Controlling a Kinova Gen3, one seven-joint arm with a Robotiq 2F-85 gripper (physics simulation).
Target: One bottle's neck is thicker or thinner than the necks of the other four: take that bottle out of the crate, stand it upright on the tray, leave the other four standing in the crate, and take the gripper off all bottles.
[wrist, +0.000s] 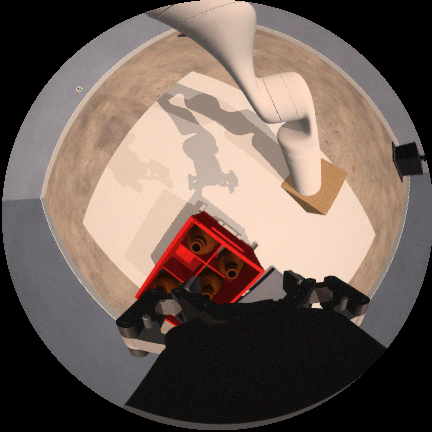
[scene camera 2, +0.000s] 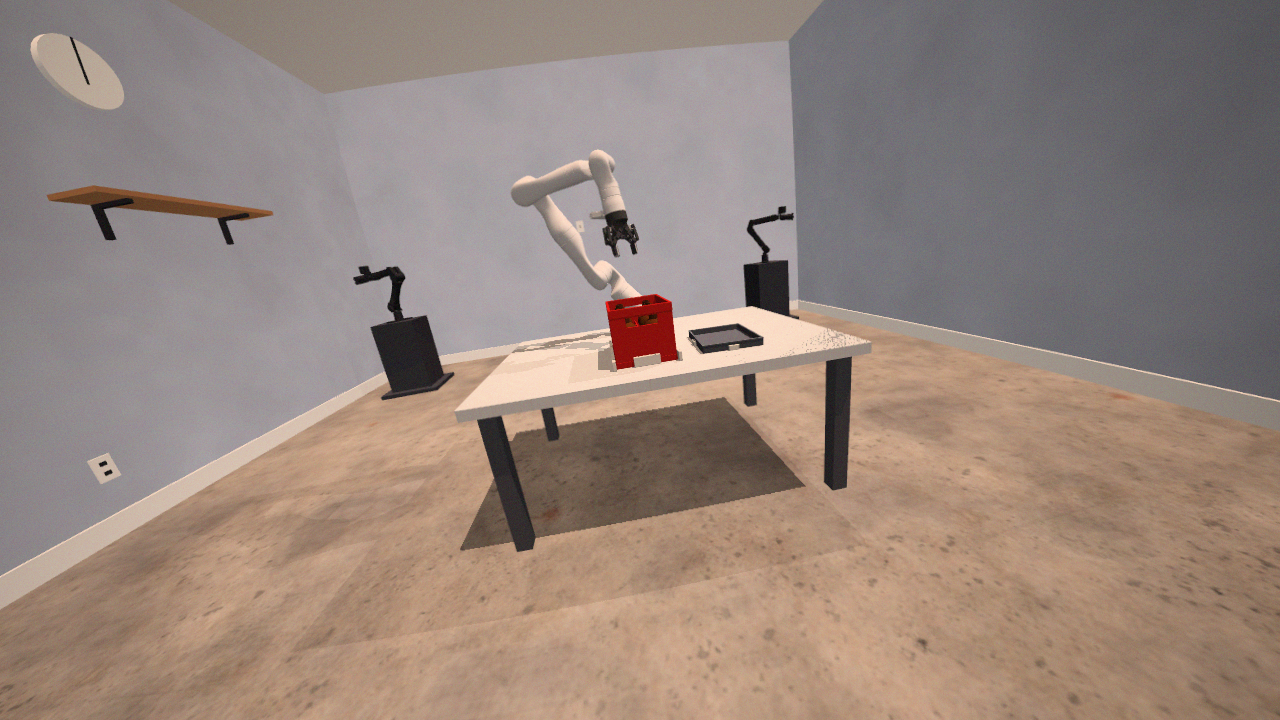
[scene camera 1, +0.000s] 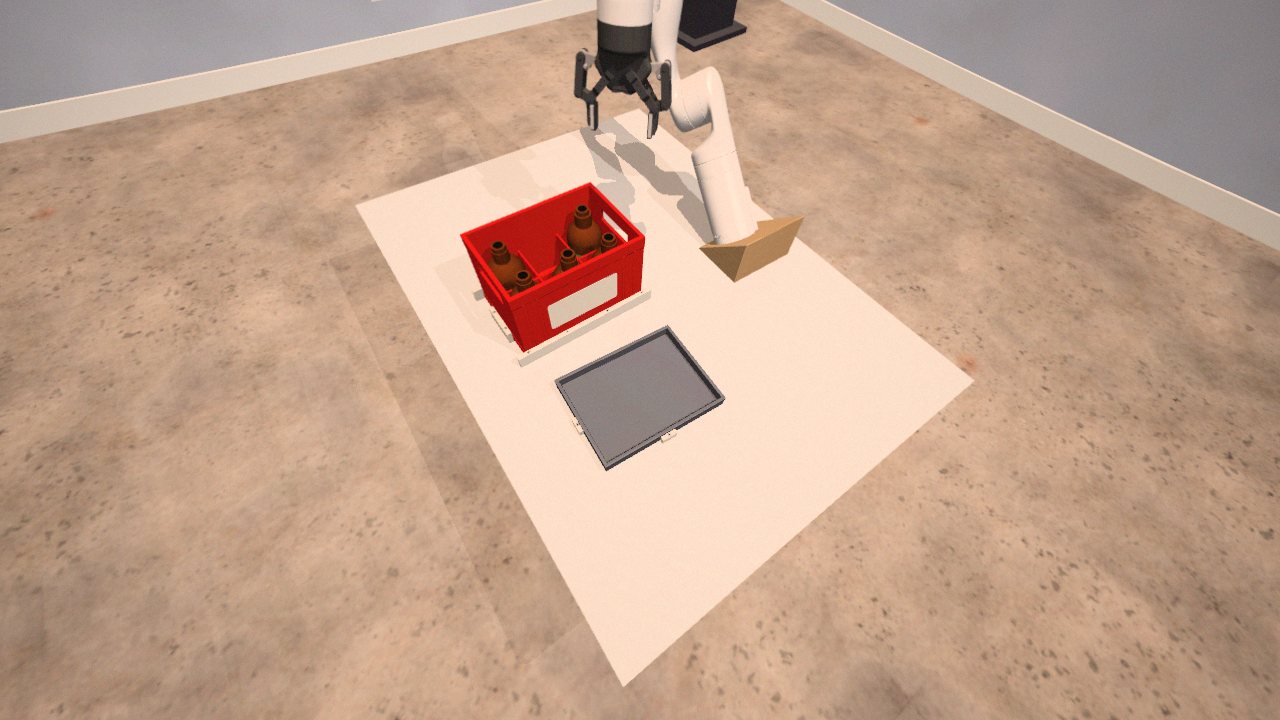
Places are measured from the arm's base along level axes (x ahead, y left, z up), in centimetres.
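Where they show: gripper, fingertip midpoint: (wrist: 242,283) (scene camera 2: 626,255) (scene camera 1: 622,133); arm's base at its link origin: (wrist: 306,181) (scene camera 1: 734,237).
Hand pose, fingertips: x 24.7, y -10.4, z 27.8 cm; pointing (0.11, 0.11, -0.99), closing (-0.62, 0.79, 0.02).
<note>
Each offset is from my fingertips to the top centre of the thing. "pt": to the spot under its first point. Level surfaces: height alone.
My gripper (scene camera 1: 622,133) (scene camera 2: 625,254) (wrist: 242,283) is open and empty, high above the table and clear of the bottles. Several brown bottles stand in the red crate @[dz -14.8, dx +14.3, dy -1.5 cm] (scene camera 1: 537,320) (scene camera 2: 642,342) (wrist: 185,253). In scene camera 1, the back right bottle @[dz -16.0, dx +5.2, dy -5.8 cm] (scene camera 1: 582,232) and the back left bottle @[dz -16.0, dx +23.1, dy -6.6 cm] (scene camera 1: 503,265) show shoulders and necks; the front left bottle @[dz -16.0, dx +23.3, dy +2.3 cm] (scene camera 1: 522,282), front middle bottle @[dz -16.0, dx +14.2, dy +2.5 cm] (scene camera 1: 566,260) and front right bottle @[dz -16.0, dx +5.8, dy +3.6 cm] (scene camera 1: 608,241) show mostly necks. I cannot tell which neck differs. The dark grey tray @[pt dz -31.8, dx +16.8, dy +27.3 cm] (scene camera 1: 640,398) (scene camera 2: 725,337) (wrist: 270,287) is empty.
The crate and tray sit on the white table @[dz -32.3 cm] (scene camera 1: 787,402) (scene camera 2: 554,376). Pale strips @[pt dz -31.7, dx +15.8, dy +8.8 cm] (scene camera 1: 586,331) border the crate's base. The arm's base stands by a tan wedge-shaped block (scene camera 1: 769,248) (wrist: 332,187), to the right of the crate in scene camera 1. The crate walls rise around the bottles.
</note>
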